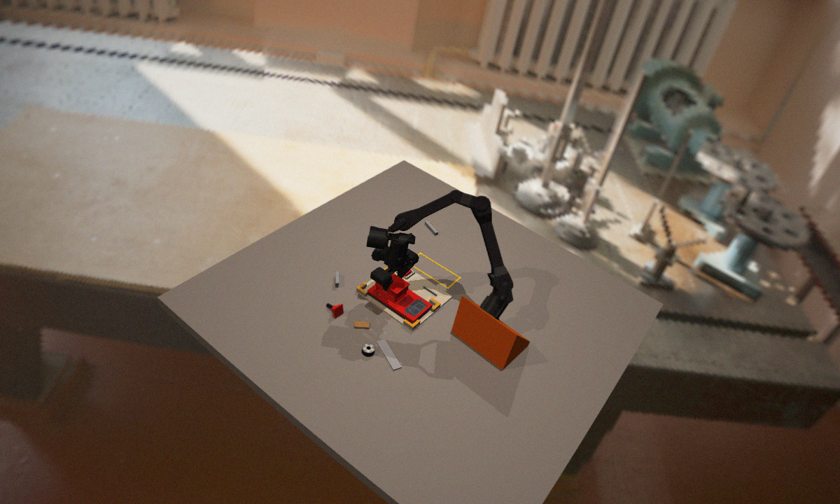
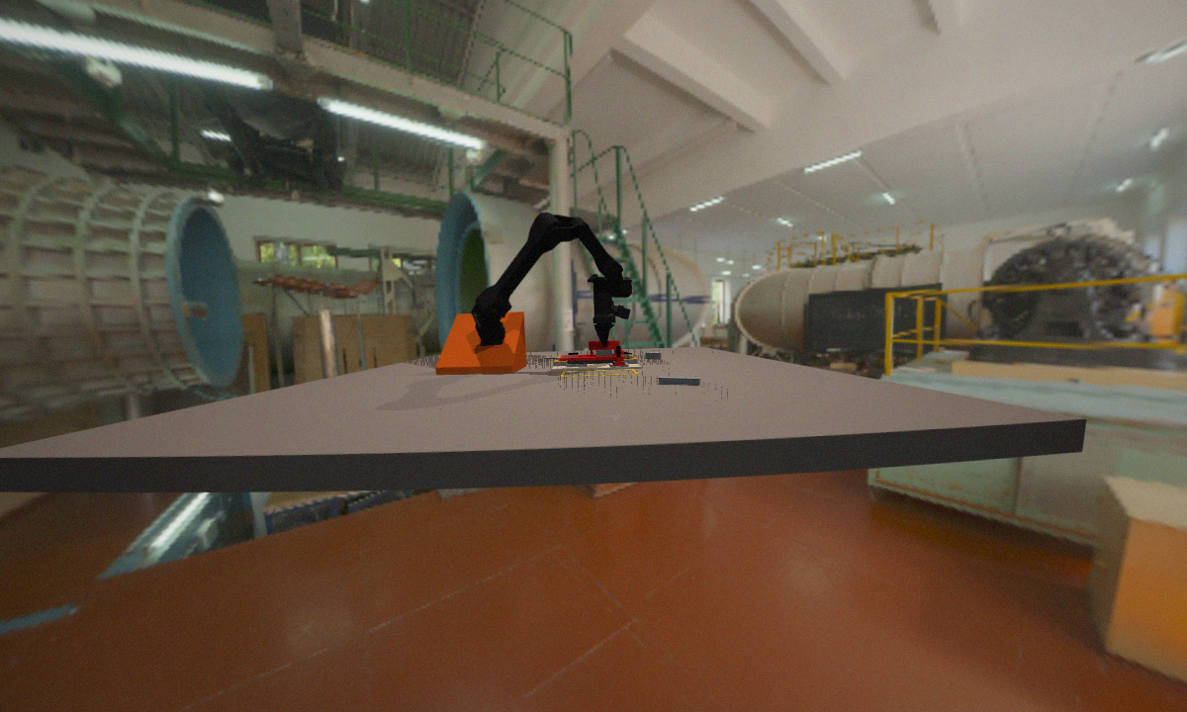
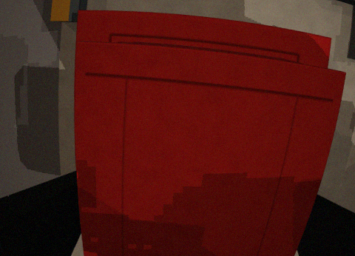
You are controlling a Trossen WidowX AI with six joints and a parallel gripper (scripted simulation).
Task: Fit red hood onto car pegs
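The grey engine block lies 30 mm below my gripper tip. Also, from my gripper tip: red hood (10 mm above); then jig (20 mm behind, 30 mm to the right, 40 mm below).
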